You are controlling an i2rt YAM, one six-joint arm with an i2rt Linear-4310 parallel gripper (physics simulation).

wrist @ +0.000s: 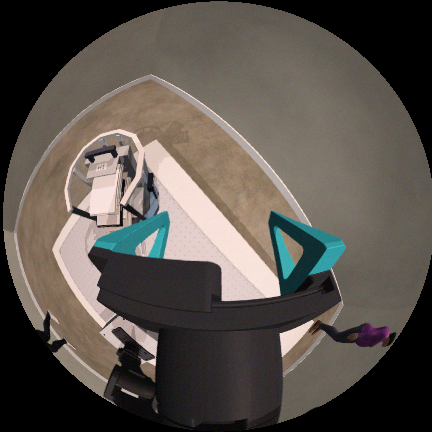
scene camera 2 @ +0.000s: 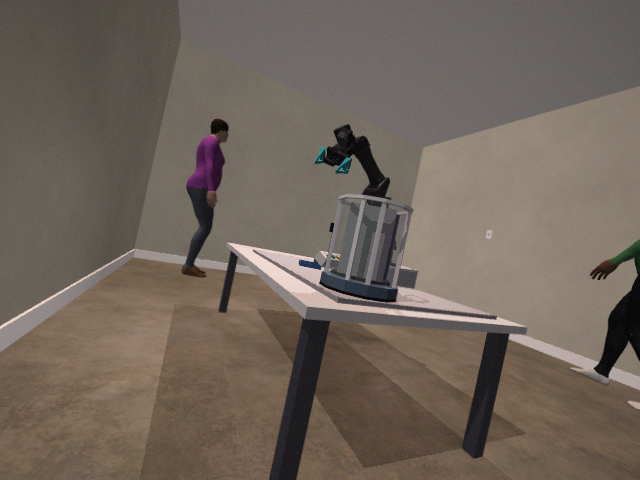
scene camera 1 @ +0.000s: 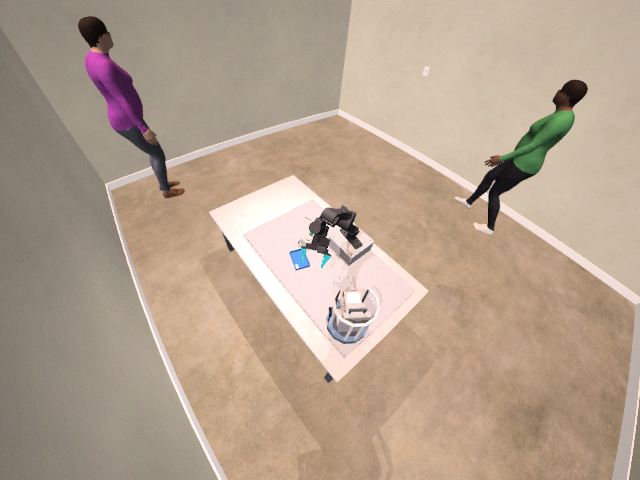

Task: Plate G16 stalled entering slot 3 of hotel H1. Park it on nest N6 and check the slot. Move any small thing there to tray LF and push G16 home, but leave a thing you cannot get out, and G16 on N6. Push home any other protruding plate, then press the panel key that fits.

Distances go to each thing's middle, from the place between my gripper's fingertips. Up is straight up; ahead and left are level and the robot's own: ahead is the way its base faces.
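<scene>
Round plate rack (scene camera 2: 368,238): behind my hand by 13 cm, to the left of it by 23 cm, below it by 27 cm.
</scene>
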